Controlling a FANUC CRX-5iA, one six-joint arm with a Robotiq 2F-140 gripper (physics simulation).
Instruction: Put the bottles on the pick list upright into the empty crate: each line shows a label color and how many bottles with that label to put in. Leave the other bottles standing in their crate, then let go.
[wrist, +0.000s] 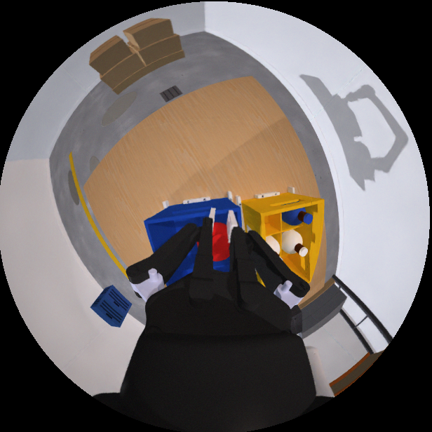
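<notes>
My gripper (220, 216) is shut on a red bottle (220, 246), which shows between and behind the fingers. It holds the bottle at the right part of the blue crate (176, 212). Whether the bottle's base touches the crate floor is hidden. To the right stands the yellow crate (254, 206) with dividers. In it are a blue bottle (292, 216) in the far compartment, a white bottle (291, 241) nearer, and another white bottle (272, 245) partly hidden by the right finger linkage. The near parts of both crates are hidden by the gripper. The pick list does not show.
Both crates stand side by side on the wooden table (215, 135), with small white brackets (196, 200) along their far sides. Cardboard boxes (157, 37), a floor grate (171, 93), a blue box (111, 306) and a grey box (325, 307) are beyond the table.
</notes>
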